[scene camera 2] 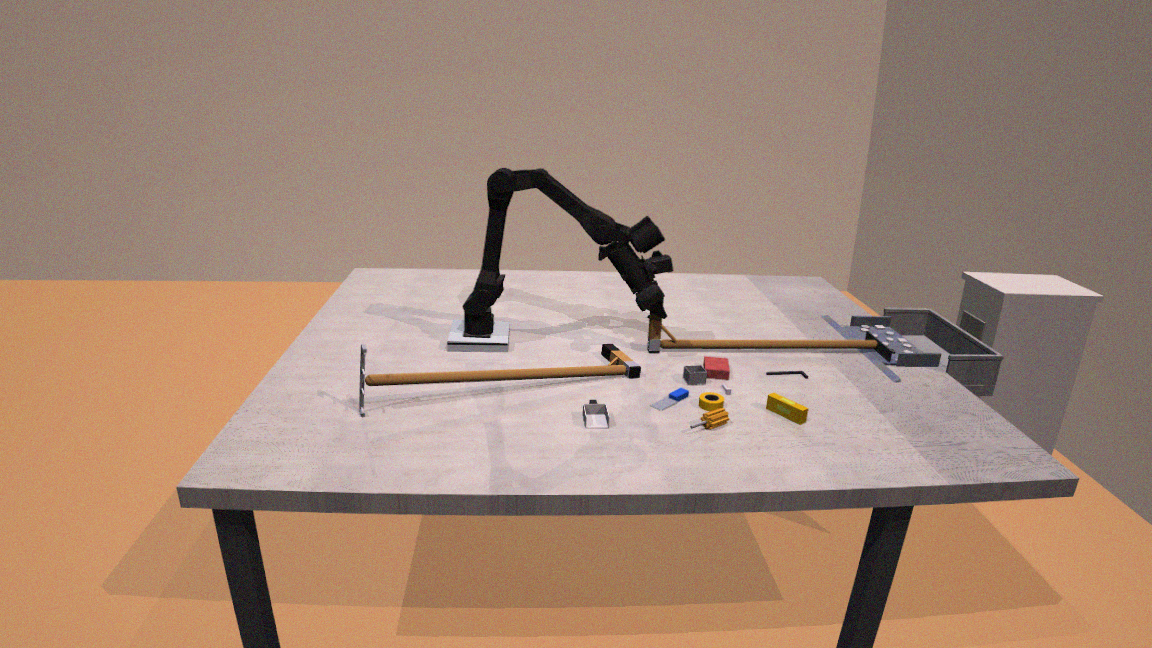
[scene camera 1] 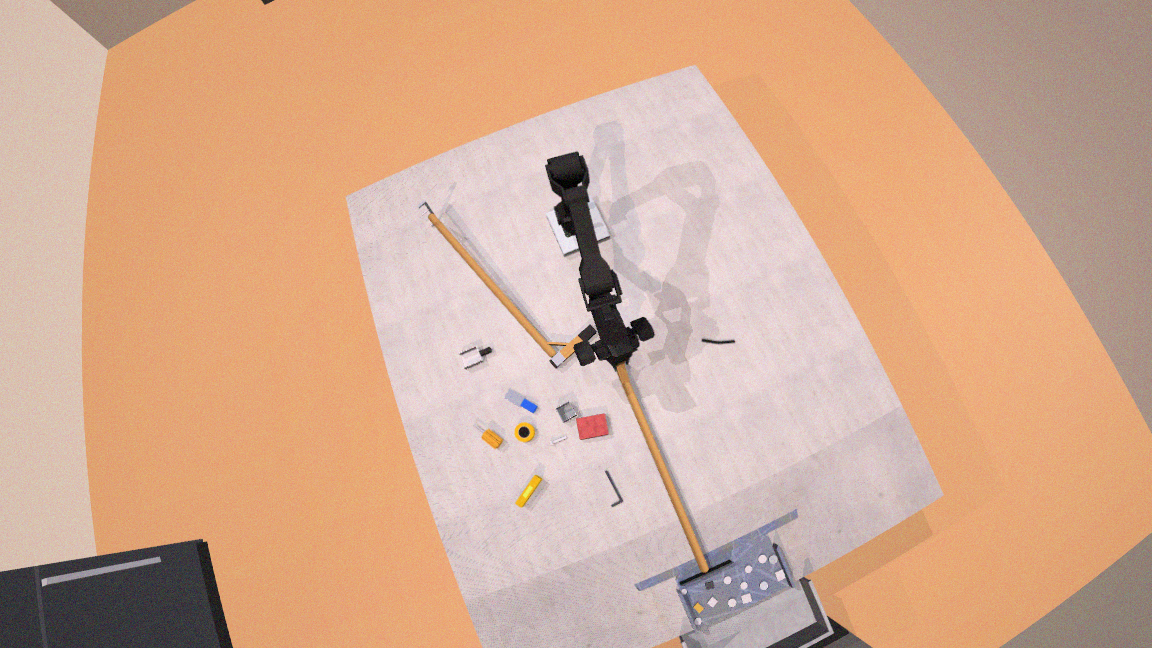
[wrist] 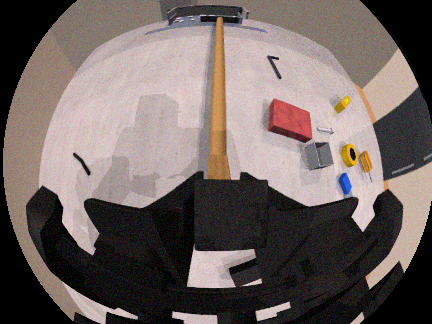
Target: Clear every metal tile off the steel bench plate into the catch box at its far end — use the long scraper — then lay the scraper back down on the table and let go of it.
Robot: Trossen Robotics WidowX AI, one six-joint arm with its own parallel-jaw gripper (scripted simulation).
My gripper shows in scene camera 2 [664, 315], in scene camera 1 and in the wrist view. A long scraper shows in scene camera 2, in scene camera 1 and in the wrist view [230, 214]. The same spot on my gripper: [scene camera 1: 602, 354] is [wrist: 347, 233]. One and the same spot on the long scraper: [scene camera 1: 622, 373] is [scene camera 2: 668, 331].
